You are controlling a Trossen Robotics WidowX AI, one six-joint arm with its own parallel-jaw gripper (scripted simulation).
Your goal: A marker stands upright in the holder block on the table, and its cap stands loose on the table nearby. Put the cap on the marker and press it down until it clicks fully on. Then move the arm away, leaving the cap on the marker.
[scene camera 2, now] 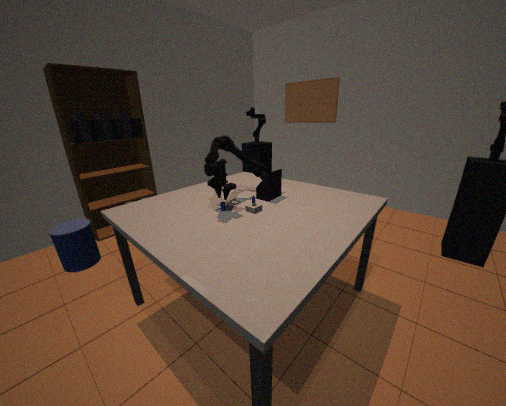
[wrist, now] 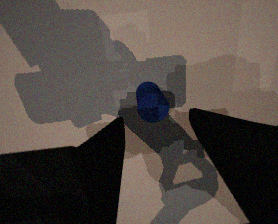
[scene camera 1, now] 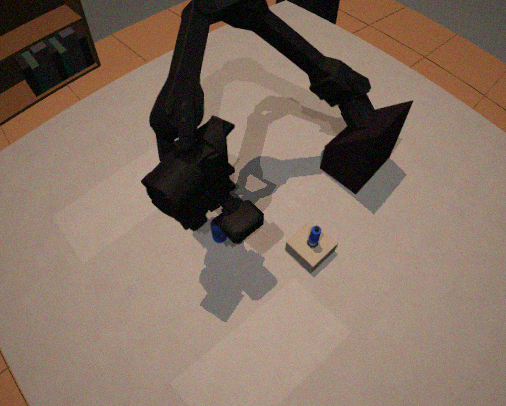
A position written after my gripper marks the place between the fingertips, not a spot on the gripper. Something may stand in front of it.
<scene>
In view: my gripper (scene camera 1: 216,219) and a marker cap (wrist: 153,106).
My gripper is seen too in the wrist view (wrist: 156,118).
</scene>
